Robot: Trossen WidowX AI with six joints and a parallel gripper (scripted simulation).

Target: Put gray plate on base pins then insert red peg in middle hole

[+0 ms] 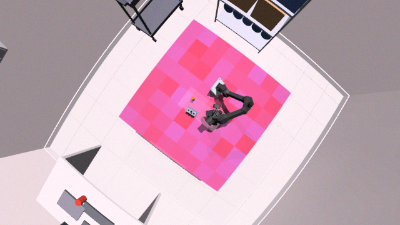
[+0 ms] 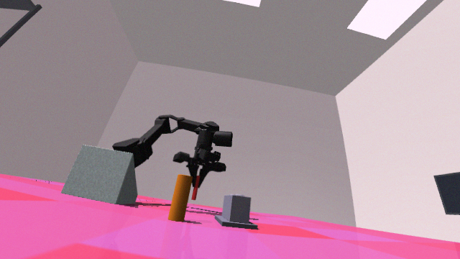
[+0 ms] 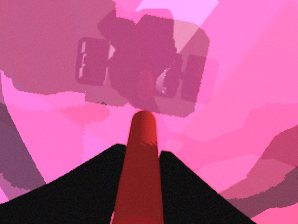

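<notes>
Right now the gray plate is 19 cm to the right of my gripper tip, 11 cm ahead of it and 3 cm below it. From my gripper tip the other things lie so: red peg right at my gripper tip; base 18 cm to the right, 11 cm ahead, 7 cm below; orange cylinder 25 cm to the right, 3 cm below.
</notes>
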